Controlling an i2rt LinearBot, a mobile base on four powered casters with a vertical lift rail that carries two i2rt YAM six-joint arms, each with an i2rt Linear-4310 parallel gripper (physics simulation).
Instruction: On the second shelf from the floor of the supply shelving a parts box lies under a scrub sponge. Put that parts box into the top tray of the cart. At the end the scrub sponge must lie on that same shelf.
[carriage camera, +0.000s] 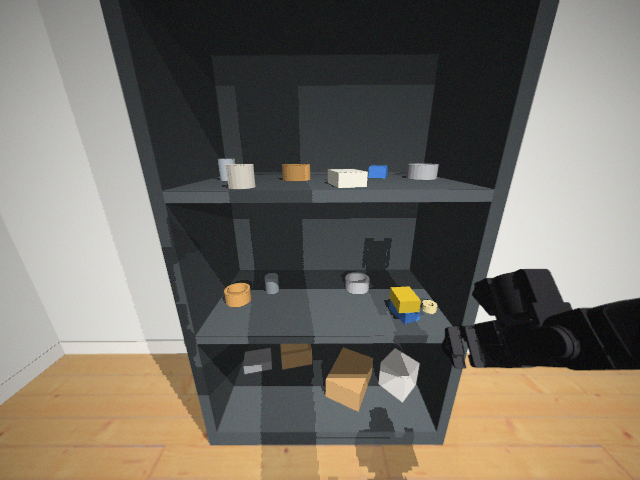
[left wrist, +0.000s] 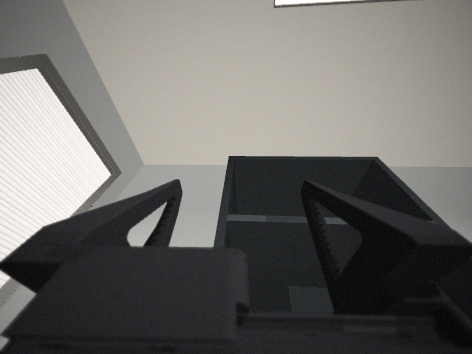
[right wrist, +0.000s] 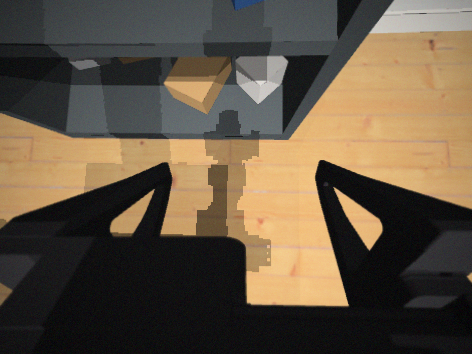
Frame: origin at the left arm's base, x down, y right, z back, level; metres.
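Seen in the pictures: left gripper, fingertip midpoint: (left wrist: 241, 186); right gripper, fingertip midpoint: (carriage camera: 466, 347) (right wrist: 242, 169).
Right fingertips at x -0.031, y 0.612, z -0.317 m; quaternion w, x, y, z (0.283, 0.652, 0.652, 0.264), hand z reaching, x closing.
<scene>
A point is followed by its place in that frame.
The supply shelving (carriage camera: 330, 338) {x 0.145, y 0.341, z -0.539 m} (left wrist: 303, 159) {x -1.209, y 0.341, z -0.542 m} (right wrist: 175, 49) {x 0.147, y 0.496, z -0.538 m} stands ahead. On its second shelf from the floor, at the right in the carriage view, a yellow scrub sponge (carriage camera: 404, 298) {x 0.049, y 0.591, z -0.615 m} lies on a blue parts box (carriage camera: 408, 315) {x 0.101, y 0.604, z -0.594 m}. A bit of the blue parts box (right wrist: 247, 3) {x 0.129, y 0.613, z -0.597 m} shows at the top edge of the right wrist view. My right gripper (carriage camera: 454, 348) {x -0.031, y 0.612, z -0.317 m} (right wrist: 242, 169) {x -0.031, y 0.612, z -0.317 m} is open and empty, in front of the shelving near its right side, apart from the box. My left gripper (left wrist: 241, 186) {x -0.440, y -0.009, z -0.033 m} is open and empty, facing up toward the shelving's top. The cart does not show.
A small cream ring (carriage camera: 429, 306) {x 0.108, y 0.701, z -0.654 m} lies close right of the sponge and box. A grey ring (carriage camera: 357, 283) {x 0.084, y 0.459, z -0.776 m}, a grey cylinder (carriage camera: 271, 283) {x 0.083, y 0.113, z -0.777 m} and an orange ring (carriage camera: 237, 295) {x 0.085, y 0.002, z -0.694 m} share that shelf. The shelf above (carriage camera: 403, 195) {x -0.309, y 0.522, z -0.538 m} holds several items. Large blocks (carriage camera: 349, 379) {x 0.490, y 0.431, z -0.680 m} (right wrist: 200, 82) {x 0.491, y 0.457, z -0.684 m} lie on the bottom shelf.
</scene>
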